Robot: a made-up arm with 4 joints.
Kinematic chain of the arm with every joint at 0, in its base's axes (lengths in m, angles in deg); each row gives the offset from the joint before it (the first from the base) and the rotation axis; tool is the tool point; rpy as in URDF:
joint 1: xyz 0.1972 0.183 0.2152 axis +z
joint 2: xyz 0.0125 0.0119 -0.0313 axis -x
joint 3: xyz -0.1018 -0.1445 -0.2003 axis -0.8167 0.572 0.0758
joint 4: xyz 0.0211 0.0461 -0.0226 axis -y
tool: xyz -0.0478 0.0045 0.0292 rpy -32 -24.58 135.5
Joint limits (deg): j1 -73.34..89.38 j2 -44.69..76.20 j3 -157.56..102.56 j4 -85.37..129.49
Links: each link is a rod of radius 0.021 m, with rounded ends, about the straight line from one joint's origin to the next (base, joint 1, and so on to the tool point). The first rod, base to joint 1, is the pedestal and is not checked.
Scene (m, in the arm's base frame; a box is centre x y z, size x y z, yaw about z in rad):
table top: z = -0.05
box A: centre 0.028 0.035 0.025 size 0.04 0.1 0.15 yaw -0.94
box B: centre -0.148 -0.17 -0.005 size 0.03 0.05 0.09 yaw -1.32
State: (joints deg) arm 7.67 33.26 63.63 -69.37
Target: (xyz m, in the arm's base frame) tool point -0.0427 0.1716 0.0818
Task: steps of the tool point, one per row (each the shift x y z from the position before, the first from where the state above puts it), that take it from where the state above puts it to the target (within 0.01 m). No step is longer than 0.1 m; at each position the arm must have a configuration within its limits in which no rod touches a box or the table.
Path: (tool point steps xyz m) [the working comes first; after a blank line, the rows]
Joints at the target: -67.73 44.90 75.09 -55.08
Straight joint move there: touches box A.

1: -0.0466 -0.0013 0.0479
2: -0.0470 0.0193 0.0493
3: -0.0380 0.0389 0.0487
4: -0.0357 0.0347 -0.0334
5: -0.0250 0.0470 -0.0336
6: -0.0100 0.0549 -0.0330

